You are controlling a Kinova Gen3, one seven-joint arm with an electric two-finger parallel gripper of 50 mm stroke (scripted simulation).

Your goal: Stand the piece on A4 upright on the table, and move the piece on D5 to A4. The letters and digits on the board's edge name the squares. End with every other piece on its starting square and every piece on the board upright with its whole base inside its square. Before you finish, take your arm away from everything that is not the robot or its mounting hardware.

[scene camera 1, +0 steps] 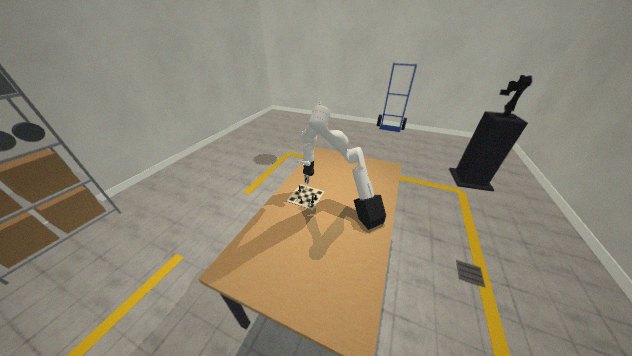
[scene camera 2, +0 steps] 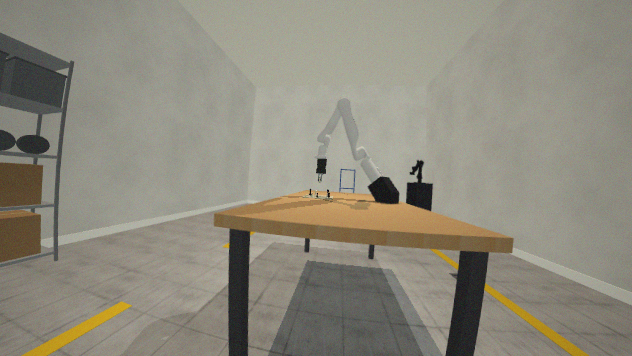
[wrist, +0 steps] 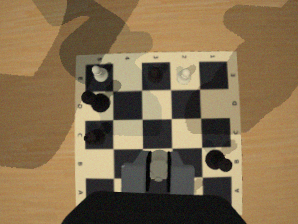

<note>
In view: the gripper (wrist: 159, 164) and a small chessboard (wrist: 193, 119).
</note>
